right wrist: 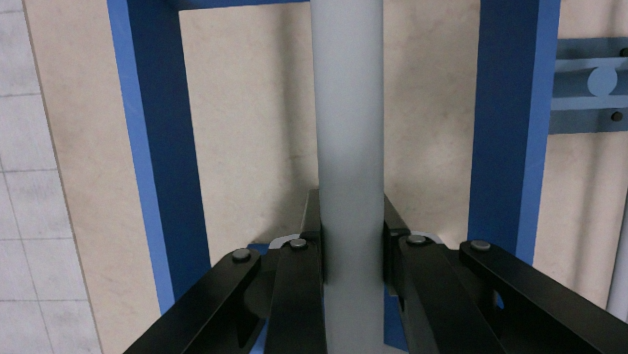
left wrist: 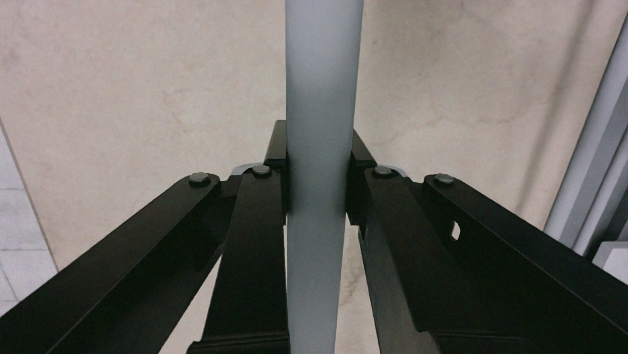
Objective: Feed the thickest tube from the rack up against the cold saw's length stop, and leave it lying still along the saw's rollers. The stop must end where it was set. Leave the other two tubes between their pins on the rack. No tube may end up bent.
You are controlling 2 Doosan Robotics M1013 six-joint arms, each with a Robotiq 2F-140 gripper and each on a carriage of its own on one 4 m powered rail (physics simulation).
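A thick grey tube [left wrist: 322, 60] [right wrist: 350, 100] runs straight up and down through both wrist views; no bend shows. My left gripper [left wrist: 312, 142] is shut on it, one finger against each side. My right gripper [right wrist: 345, 209] is shut on the same tube, which passes above the blue frame [right wrist: 505, 125] of the saw's roller track. The tube's ends are outside both views. A peg bracket [right wrist: 602, 81] of the rack shows at the right, and part of a thinner grey tube [right wrist: 620, 270] shows at the right edge. The rollers and length stop do not show.
The blue frame's other long side lies left of the held tube, with a cross-member [right wrist: 245, 4] at the top. Long grey bars [left wrist: 582, 175] and a pale block corner [left wrist: 614, 256] stand at the right in the left wrist view. Pale floor tiles [left wrist: 22, 220] [right wrist: 30, 200] lie at the left.
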